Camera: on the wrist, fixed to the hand. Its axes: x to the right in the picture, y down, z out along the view.
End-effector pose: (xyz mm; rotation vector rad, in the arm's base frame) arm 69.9 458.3 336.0 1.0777 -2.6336 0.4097
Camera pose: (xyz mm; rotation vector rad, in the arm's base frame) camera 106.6 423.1 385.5 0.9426 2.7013 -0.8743
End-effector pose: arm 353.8 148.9 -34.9 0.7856 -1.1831 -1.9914
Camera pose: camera 360.7 139.3 -104.9 -0.1509 -1.4240 -0.6364
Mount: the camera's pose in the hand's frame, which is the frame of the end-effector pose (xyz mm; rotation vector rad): 14.3 -58.0 -38.3 0.2717 -0.0771 1.4723
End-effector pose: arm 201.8 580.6 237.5 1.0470 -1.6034 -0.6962
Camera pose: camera 253.8 544.5 205.4 -0.1777 -2.0245 0.4964
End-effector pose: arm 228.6 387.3 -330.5 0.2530 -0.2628 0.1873
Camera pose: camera 263.5 344.6 -375.2 0.2944 -0.4627 1.6800
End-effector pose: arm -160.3 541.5 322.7 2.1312 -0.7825 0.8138
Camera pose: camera -121.0 600.0 331.1 -1.3801 2.2605 -1.4450
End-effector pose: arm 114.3 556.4 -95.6 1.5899 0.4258 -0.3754
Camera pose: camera 98.0 597.9 -150.8 1.7224 -0.9044 0.6601
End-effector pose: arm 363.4 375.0 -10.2 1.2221 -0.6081 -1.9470
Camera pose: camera 374.4 398.8 -76.1 0.4646 -1.3287 -0.6519
